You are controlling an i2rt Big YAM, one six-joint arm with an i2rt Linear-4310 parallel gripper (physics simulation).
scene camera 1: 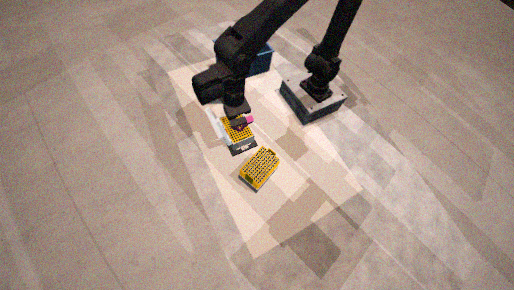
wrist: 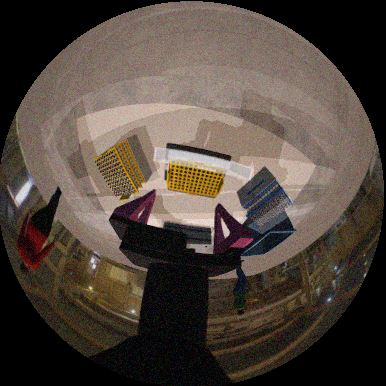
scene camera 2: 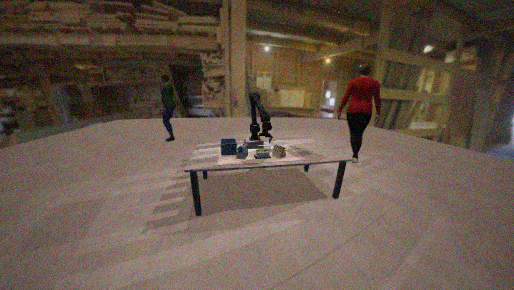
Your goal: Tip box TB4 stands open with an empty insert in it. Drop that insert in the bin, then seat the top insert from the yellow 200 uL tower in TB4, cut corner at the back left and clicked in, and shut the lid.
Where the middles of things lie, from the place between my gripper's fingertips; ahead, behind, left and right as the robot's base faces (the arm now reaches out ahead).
Labels:
Right now my hand is 20 mm past the yellow insert [wrist: 179,177], 10 mm to the left of it and 70 mm above it. From my hand the other things lie so: white lid [wrist: 161,154] (50 mm ahead, 20 mm to the right, 30 mm below); blue bin [wrist: 263,242] (250 mm behind, 310 mm to the right, 80 mm below).

